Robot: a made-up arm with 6 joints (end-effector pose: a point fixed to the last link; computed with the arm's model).
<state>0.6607 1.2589 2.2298 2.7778 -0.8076 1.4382</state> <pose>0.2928 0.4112 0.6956 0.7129 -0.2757 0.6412 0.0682</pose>
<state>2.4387 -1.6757 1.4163 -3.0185 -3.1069 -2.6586</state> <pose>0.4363 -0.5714 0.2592 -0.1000 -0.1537 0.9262 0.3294</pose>
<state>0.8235 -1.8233 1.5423 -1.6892 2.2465 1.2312</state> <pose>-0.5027 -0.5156 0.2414 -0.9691 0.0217 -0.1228 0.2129</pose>
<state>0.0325 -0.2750 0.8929 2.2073 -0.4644 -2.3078</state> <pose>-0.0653 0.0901 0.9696 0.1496 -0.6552 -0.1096 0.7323</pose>
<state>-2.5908 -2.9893 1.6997 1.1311 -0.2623 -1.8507</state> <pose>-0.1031 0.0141 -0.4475 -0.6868 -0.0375 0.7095 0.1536</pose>
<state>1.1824 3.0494 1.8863 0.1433 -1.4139 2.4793</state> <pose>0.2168 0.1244 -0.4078 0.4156 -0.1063 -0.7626 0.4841</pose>
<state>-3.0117 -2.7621 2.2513 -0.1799 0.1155 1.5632</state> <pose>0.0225 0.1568 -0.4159 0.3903 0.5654 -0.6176 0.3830</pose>
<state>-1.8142 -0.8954 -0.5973 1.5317 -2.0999 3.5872</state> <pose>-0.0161 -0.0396 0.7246 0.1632 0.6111 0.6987 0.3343</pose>
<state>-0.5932 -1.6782 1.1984 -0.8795 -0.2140 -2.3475</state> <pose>-0.6020 0.2866 0.4327 0.2087 -0.0088 0.9113 0.3548</pose>
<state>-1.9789 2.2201 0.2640 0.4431 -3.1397 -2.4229</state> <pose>-0.2050 -0.1211 -0.3127 0.3864 -0.7286 0.2093 0.5254</pose>
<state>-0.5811 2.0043 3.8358 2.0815 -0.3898 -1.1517</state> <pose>0.1094 0.0189 0.4358 -0.3105 -0.6387 -0.5981 0.3714</pose>
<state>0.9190 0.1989 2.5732 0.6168 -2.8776 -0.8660</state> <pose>-0.0573 -0.2836 0.7791 0.4942 0.4148 0.1114 0.7559</pose>
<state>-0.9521 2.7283 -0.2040 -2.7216 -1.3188 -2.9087</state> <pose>-0.0222 0.2753 -0.0666 0.3391 0.5912 -0.0845 0.7269</pose>
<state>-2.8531 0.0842 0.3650 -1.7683 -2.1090 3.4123</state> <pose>-0.3977 -0.1498 0.5497 -0.8331 0.3052 -0.1691 0.4292</pose>
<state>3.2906 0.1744 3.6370 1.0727 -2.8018 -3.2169</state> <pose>0.2336 0.1100 0.3447 0.0647 -0.7907 0.5605 0.2378</pose>
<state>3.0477 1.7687 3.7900 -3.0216 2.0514 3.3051</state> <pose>-0.2014 -0.1357 0.5300 -0.0219 -0.0537 0.9934 0.0989</pose>
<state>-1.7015 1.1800 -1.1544 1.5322 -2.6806 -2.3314</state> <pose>-0.0281 -0.1678 0.0132 0.4853 -0.6420 0.5897 0.0673</pose>
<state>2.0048 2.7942 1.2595 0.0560 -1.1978 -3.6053</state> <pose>0.0829 0.1894 -0.4275 0.2955 0.0533 -0.5300 0.7931</pose>
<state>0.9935 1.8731 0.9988 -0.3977 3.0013 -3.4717</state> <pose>0.3994 0.3512 -0.1639 -0.4428 -0.1933 -0.7657 0.4246</pose>
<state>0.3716 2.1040 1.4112 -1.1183 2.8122 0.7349</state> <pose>0.4763 0.1128 -0.2566 -0.1415 -0.5380 -0.6744 0.4855</pose>
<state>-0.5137 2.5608 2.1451 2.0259 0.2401 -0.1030</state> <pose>0.5369 -0.2247 -0.0462 -0.7342 0.2553 0.1173 0.6180</pose>
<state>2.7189 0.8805 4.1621 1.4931 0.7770 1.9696</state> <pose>0.0798 -0.0227 0.2680 -0.1374 0.1860 -0.5388 0.8101</pose>
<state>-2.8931 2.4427 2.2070 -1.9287 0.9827 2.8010</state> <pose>-0.5110 -0.1857 -0.2284 -0.3742 -0.4587 0.7835 0.1890</pose>
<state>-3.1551 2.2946 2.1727 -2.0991 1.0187 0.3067</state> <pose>-0.6028 -0.0700 -0.1441 0.1462 0.6519 0.5516 0.4994</pose>
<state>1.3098 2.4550 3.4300 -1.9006 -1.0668 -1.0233</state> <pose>0.0913 0.5365 0.2180 -0.2986 -0.6868 -0.6510 0.1239</pose>
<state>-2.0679 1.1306 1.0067 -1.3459 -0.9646 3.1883</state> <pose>-0.3412 -0.5564 0.2058 -0.5755 0.4513 -0.2714 0.6257</pose>
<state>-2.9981 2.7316 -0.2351 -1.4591 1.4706 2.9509</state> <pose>0.2492 0.0535 0.0353 0.5341 0.6221 0.3800 0.4280</pose>
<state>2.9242 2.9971 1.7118 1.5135 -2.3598 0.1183</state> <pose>-0.2918 0.0735 -0.3862 -0.7821 -0.4962 -0.2479 0.2839</pose>
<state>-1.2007 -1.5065 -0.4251 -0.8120 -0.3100 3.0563</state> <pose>-0.1230 0.0219 0.5506 -0.8423 0.2523 -0.4676 0.0909</pose>
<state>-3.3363 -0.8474 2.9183 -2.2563 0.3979 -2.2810</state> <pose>0.5910 -0.2166 0.3635 0.6797 0.1677 -0.0747 0.7102</pose>
